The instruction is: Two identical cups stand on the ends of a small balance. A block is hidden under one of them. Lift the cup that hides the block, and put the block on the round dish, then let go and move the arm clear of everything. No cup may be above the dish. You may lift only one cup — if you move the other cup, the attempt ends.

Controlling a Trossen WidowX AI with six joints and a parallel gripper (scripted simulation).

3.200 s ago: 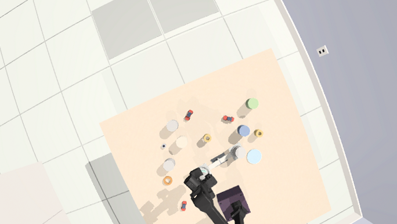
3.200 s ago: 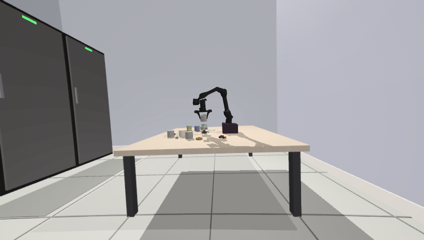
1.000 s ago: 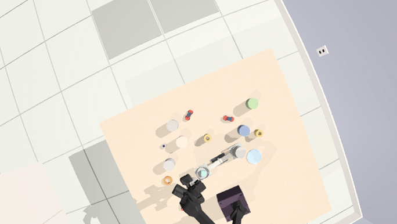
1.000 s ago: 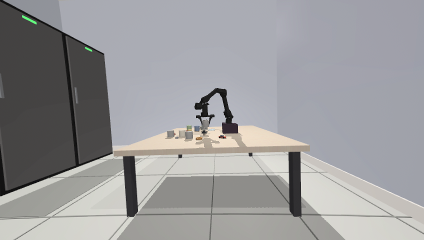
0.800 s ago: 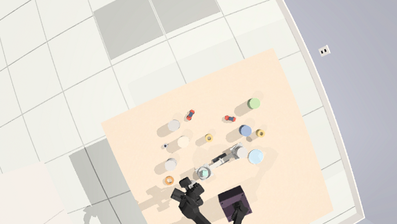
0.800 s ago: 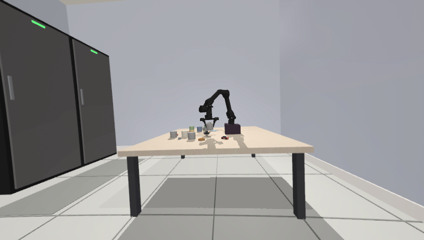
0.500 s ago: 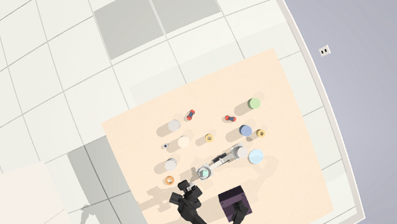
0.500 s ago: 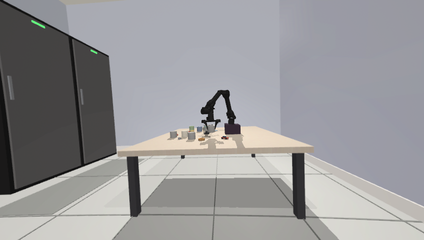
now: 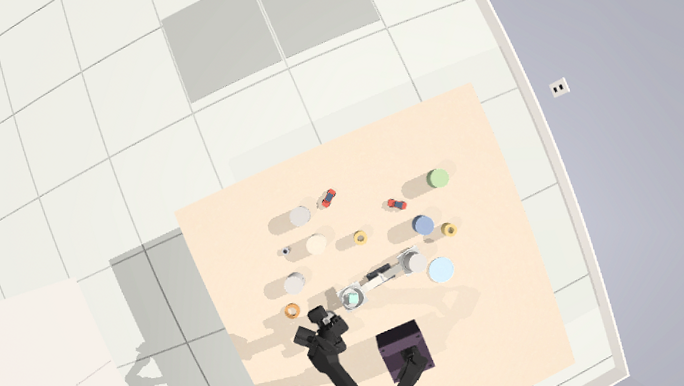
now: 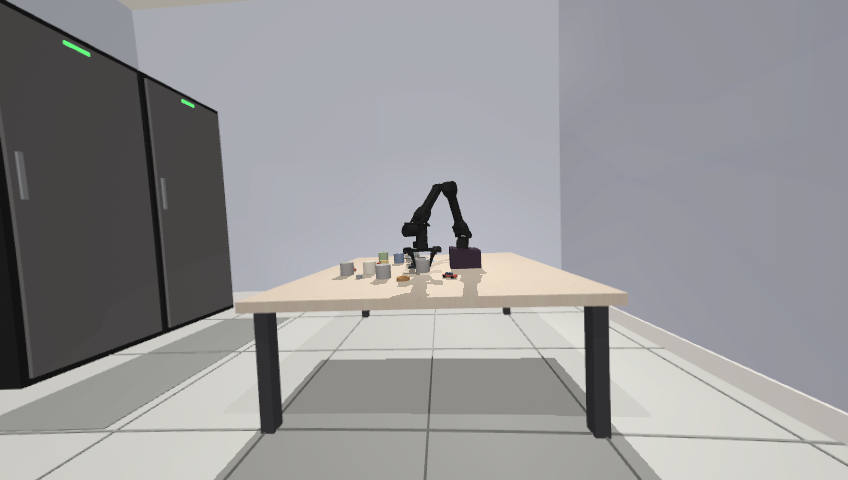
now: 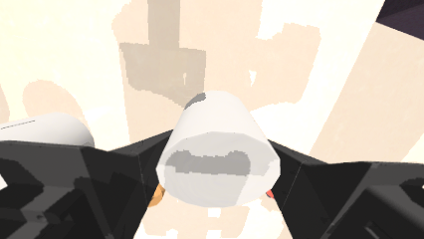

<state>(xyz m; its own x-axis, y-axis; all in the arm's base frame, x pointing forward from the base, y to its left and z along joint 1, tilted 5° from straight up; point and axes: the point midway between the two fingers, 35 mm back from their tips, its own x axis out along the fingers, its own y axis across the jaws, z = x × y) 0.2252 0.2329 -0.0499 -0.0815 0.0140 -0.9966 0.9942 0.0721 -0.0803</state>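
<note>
My gripper tip is 13 cm to the left of the mint-green block, 6 cm short of it and 5 cm below it. Round my gripper tip: balance beam: 26 cm to the right, 7 cm ahead; pale blue round dish: 48 cm to the right, 3 cm below, 2 cm behind; grey cup: 41 cm to the right, 8 cm ahead, 2 cm above.
</note>
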